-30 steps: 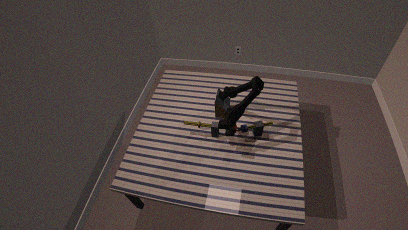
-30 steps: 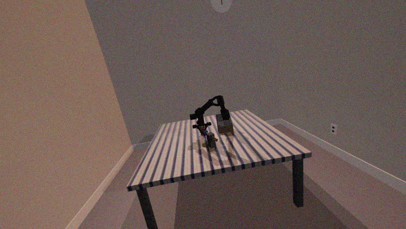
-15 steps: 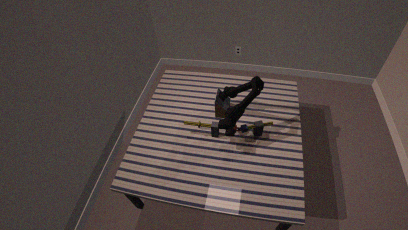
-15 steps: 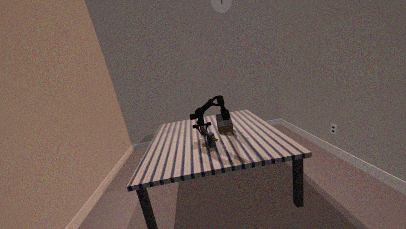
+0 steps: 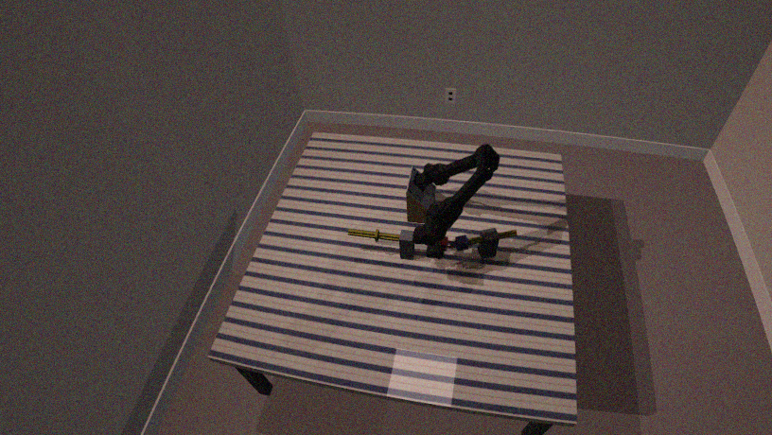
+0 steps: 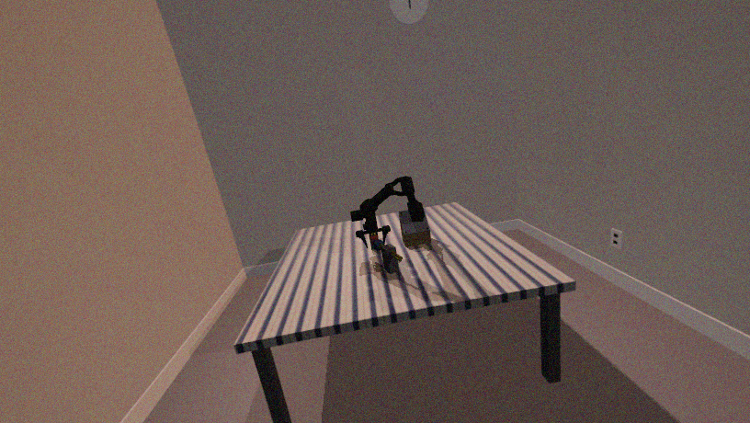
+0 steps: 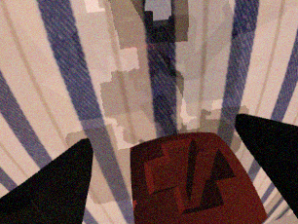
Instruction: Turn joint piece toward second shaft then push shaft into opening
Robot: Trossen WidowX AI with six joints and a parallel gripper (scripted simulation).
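Right now the red square joint piece is 10 mm to the left of my gripper tip and 40 mm above it.
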